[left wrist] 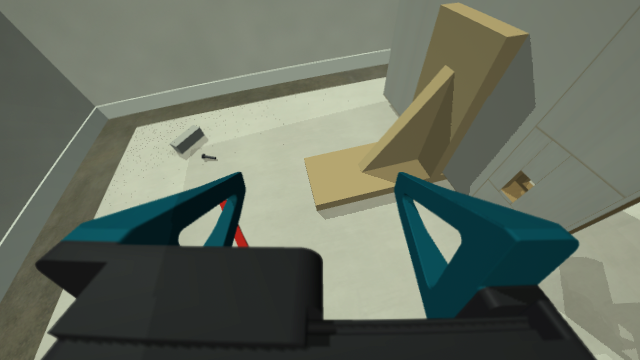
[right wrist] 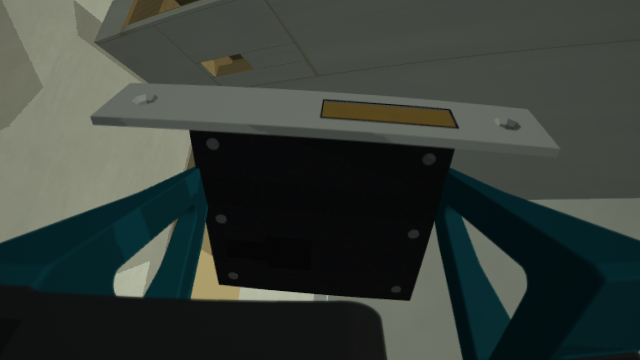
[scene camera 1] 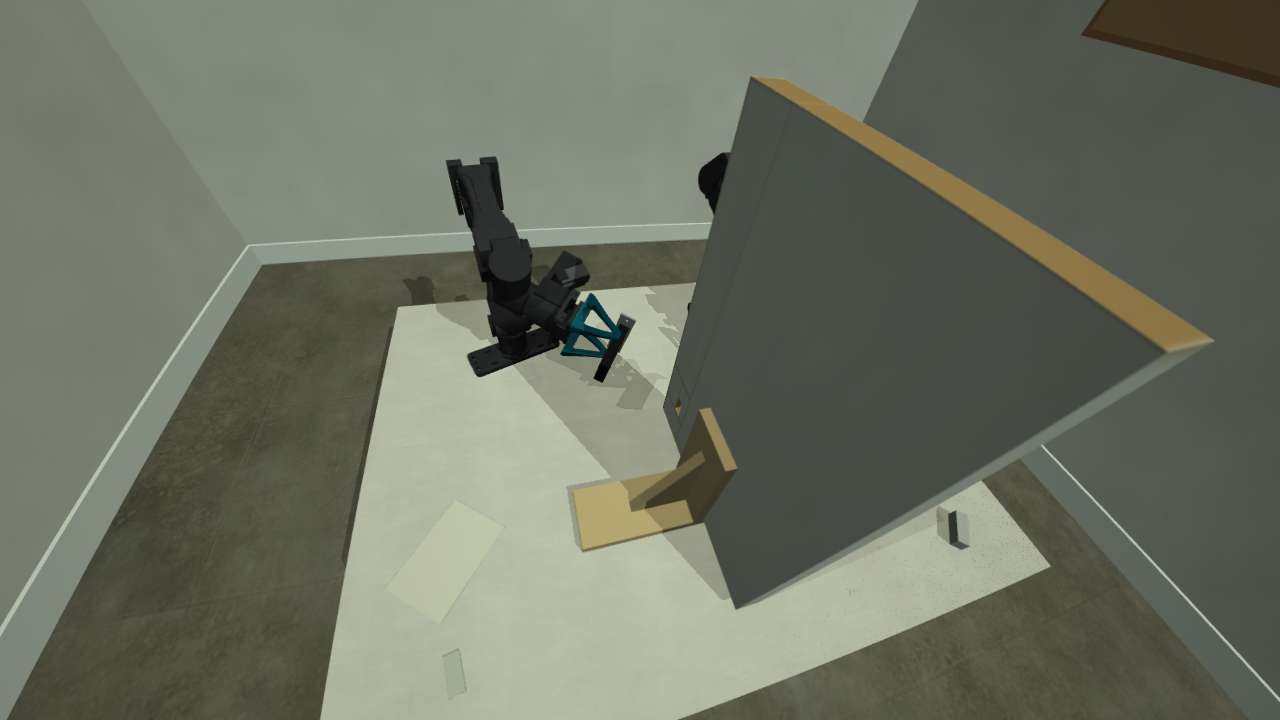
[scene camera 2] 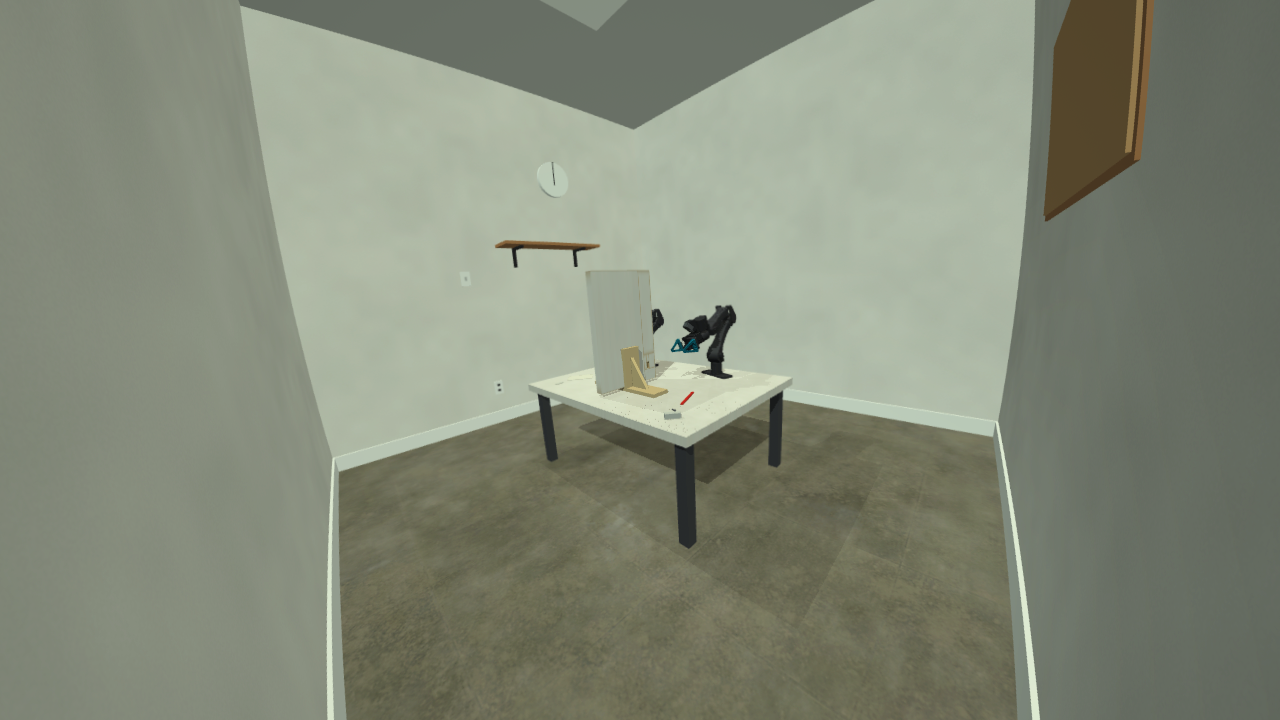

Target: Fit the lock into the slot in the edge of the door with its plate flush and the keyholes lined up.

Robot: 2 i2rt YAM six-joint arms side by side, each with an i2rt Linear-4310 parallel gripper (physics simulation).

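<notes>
The lock has a black body (right wrist: 320, 215) and a grey plate (right wrist: 240, 107) with a brass insert. My right gripper (scene camera 1: 612, 347) (right wrist: 319, 181) is shut on the lock's body, plate outward, held above the table and apart from the door. The grey door (scene camera 1: 895, 268) (scene camera 2: 615, 322) (left wrist: 575, 65) (right wrist: 450, 60) stands upright. Its face has a keyhole opening (scene camera 1: 677, 406) (left wrist: 515, 190) (right wrist: 227, 66). The slot (right wrist: 160, 7) in its edge shows partly at the top left of the right wrist view. My left gripper (scene camera 2: 684, 347) (left wrist: 319, 180) is open and empty, above the table.
A wooden bracket (scene camera 1: 617, 519) (scene camera 2: 646, 391) (left wrist: 345, 180) stands against the door. A grey block (scene camera 2: 672, 415) (left wrist: 188, 141), a small screw (left wrist: 209, 157) and a red stick (scene camera 2: 687, 397) (left wrist: 241, 237) lie on the table. A pale sheet (scene camera 1: 447, 559) lies at the lower left of scene camera 1.
</notes>
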